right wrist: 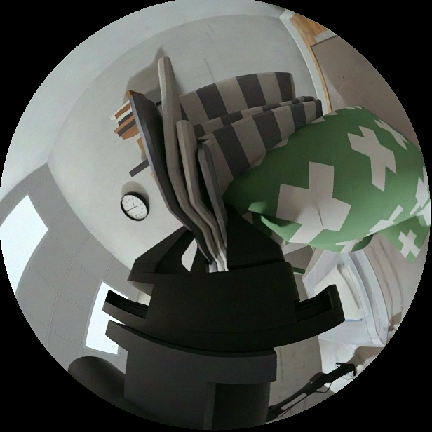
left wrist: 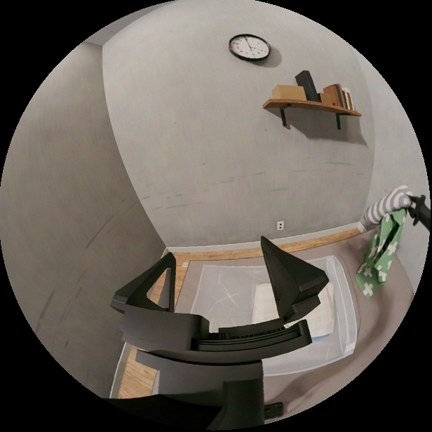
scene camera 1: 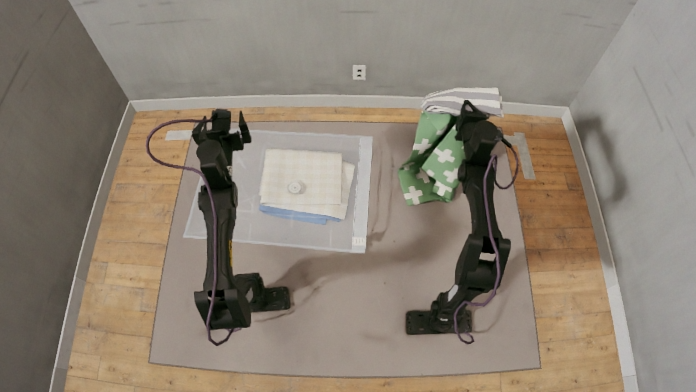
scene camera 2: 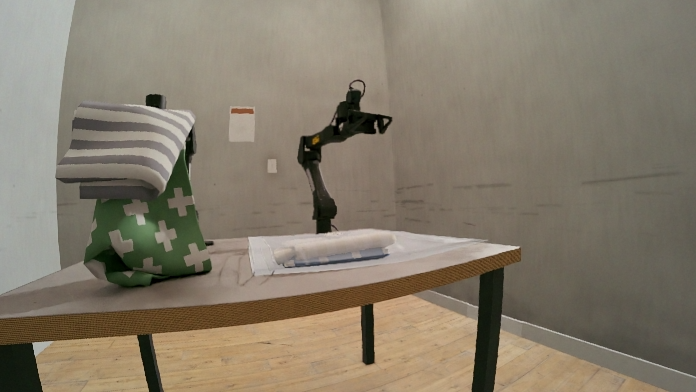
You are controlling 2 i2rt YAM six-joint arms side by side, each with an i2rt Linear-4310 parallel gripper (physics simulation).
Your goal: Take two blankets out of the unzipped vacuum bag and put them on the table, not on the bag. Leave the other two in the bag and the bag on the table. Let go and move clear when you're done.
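The clear vacuum bag (scene camera 1: 300, 240) (scene camera 2: 260, 257) lies on the table (scene camera 1: 350, 310). Inside are a cream blanket (scene camera 1: 315, 175) (scene camera 2: 345, 245) and, under it, a blue one (scene camera 1: 295, 214) (scene camera 2: 340, 258). My right gripper (scene camera 1: 464, 111) (right wrist: 218, 211) is raised beyond the bag's right end in scene camera 1, shut on the folded grey-and-white striped blanket (scene camera 1: 465, 99) (scene camera 2: 125, 140) (right wrist: 245, 100) and the green blanket (scene camera 1: 442, 155) (scene camera 2: 155, 235). The green one hangs down, its lower part touching the table; its pinch is partly hidden. My left gripper (scene camera 1: 221, 117) (left wrist: 214, 249) is open and empty, high above the bag's left end.
The bag's white zip strip (scene camera 1: 363, 190) lies left of the green blanket in scene camera 1, a gap between them. A round valve (scene camera 1: 295, 187) sits on the bag over the cream blanket. The table's far edge runs below the striped blanket. A wall shelf (left wrist: 312, 105) shows behind.
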